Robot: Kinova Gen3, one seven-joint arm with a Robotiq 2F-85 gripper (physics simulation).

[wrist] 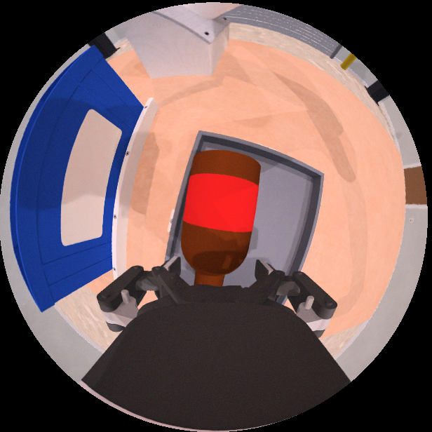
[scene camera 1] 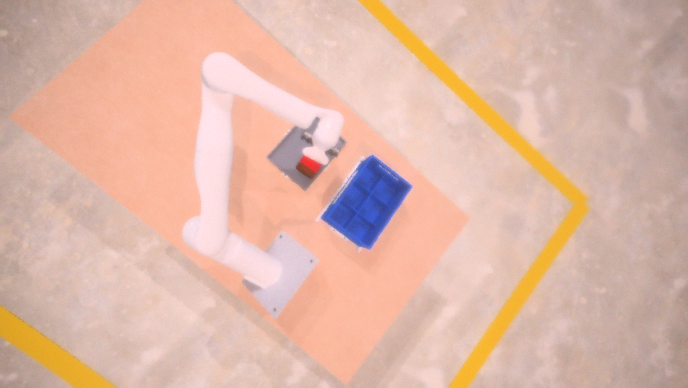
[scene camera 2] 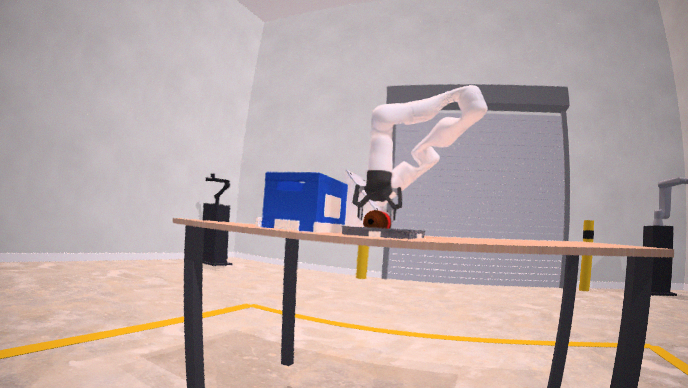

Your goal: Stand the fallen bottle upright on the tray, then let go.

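Pixels of known places: gripper, fingertip midpoint: (scene camera 2: 376, 221); arm's base, link origin: (scene camera 1: 269, 272).
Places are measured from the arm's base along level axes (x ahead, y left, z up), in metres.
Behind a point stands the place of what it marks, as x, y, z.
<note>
The brown bottle with a red label (scene camera 1: 309, 164) {0.369, 0.140, -0.069} (scene camera 2: 376, 219) {0.478, 0.167, -0.098} (wrist: 220, 202) lies on its side in the grey tray (scene camera 1: 285, 155) {0.347, 0.232, -0.142} (scene camera 2: 410, 233) {0.531, 0.281, -0.132} (wrist: 285, 210). In the wrist view it lies along the tray's left side, its base at the top and its neck pointing down towards the gripper. My gripper (scene camera 2: 377, 215) {0.449, 0.157, -0.103} (wrist: 217, 266) is open and empty, pointing down low over the neck end, one finger on each side of the neck. The neck's tip is hidden behind the gripper body in the wrist view. In scene camera 1 the arm covers the neck end.
A blue crate with compartments (scene camera 1: 369, 242) {0.291, -0.198, -0.006} (scene camera 2: 285, 205) {0.534, -0.105, -0.074} (wrist: 47, 200) stands beside the tray, on the left in the wrist view, with a gap between them. The arm's base plate (scene camera 1: 295, 260) {0.084, -0.034, 0.045} is on the same table (scene camera 1: 110, 100) {0.089, 0.796, -0.147}.
</note>
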